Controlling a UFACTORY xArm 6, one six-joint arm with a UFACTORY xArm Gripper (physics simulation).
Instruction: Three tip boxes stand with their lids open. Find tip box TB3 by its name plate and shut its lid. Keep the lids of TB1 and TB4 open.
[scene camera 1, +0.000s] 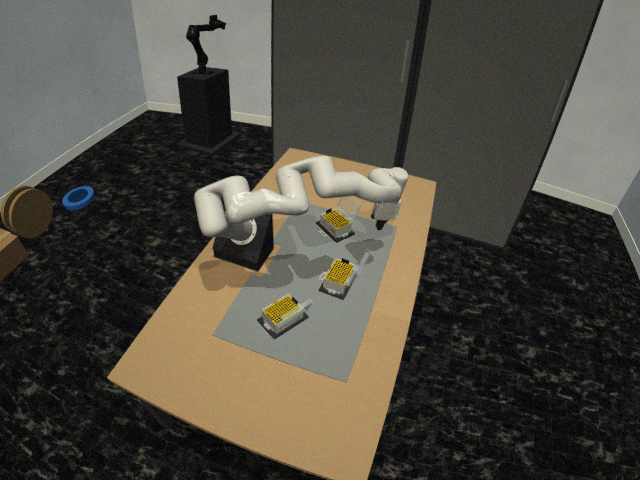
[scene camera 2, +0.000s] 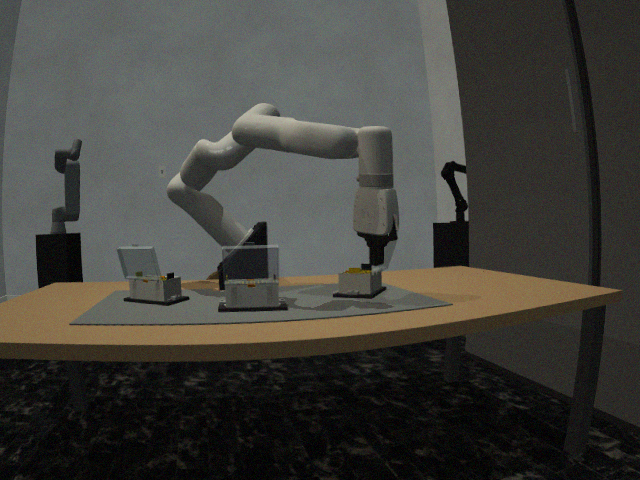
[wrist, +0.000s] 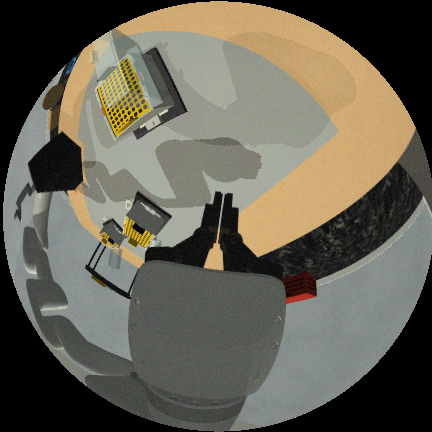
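Seen in the pictures: gripper, between the fingertips: (scene camera 1: 378, 228) (scene camera 2: 376, 264) (wrist: 222, 201); arm's base, origin of its link: (scene camera 1: 242, 229) (scene camera 2: 240, 244) (wrist: 47, 177).
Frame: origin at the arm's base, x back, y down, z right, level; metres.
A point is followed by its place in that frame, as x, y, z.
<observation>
My gripper (scene camera 1: 380, 225) {-0.474, 0.033, -0.314} (scene camera 2: 376, 262) {-0.474, 0.033, -0.314} (wrist: 222, 201) {-0.474, 0.033, -0.314} is shut and empty, its fingers pointing down beside the farthest tip box (scene camera 1: 336, 223) (scene camera 2: 356, 283) {-0.329, 0.093, -0.299} (wrist: 124, 100) {-0.365, -0.006, -0.361}. That box's clear lid (scene camera 2: 391, 254) {-0.277, 0.027, -0.410} stands open; the fingers overlap it in the second scene view, and whether they touch is unclear. The middle tip box (scene camera 1: 338, 276) (scene camera 2: 251, 297) {-0.459, 0.098, -0.035} (wrist: 145, 220) {-0.419, 0.087, -0.095} has its lid (scene camera 1: 363, 262) {-0.499, -0.015, -0.042} (scene camera 2: 250, 258) {-0.497, 0.009, -0.037} up. The nearest tip box (scene camera 1: 281, 314) (scene camera 2: 155, 290) {-0.362, 0.094, 0.214} (wrist: 111, 231) {-0.317, 0.091, 0.165} also has its lid (scene camera 1: 307, 304) {-0.404, -0.013, 0.225} (scene camera 2: 138, 261) {-0.385, 0.018, 0.250} open. The name plates are too small to read.
The boxes stand on a grey mat (scene camera 1: 320, 356) {-0.498, 0.128, 0.308} (scene camera 2: 155, 315) {-0.512, 0.128, 0.183} on the wooden table (scene camera 1: 258, 403) {-0.401, 0.131, 0.559} (scene camera 2: 516, 294) {-0.489, 0.131, -0.699} (wrist: 370, 100). The arm's black base (scene camera 1: 245, 250) {-0.042, 0.055, 0.051} (wrist: 57, 162) {-0.073, 0.038, -0.082} stands at the table's side. A tall dark cabinet (scene camera 1: 336, 77) stands behind the table's far end.
</observation>
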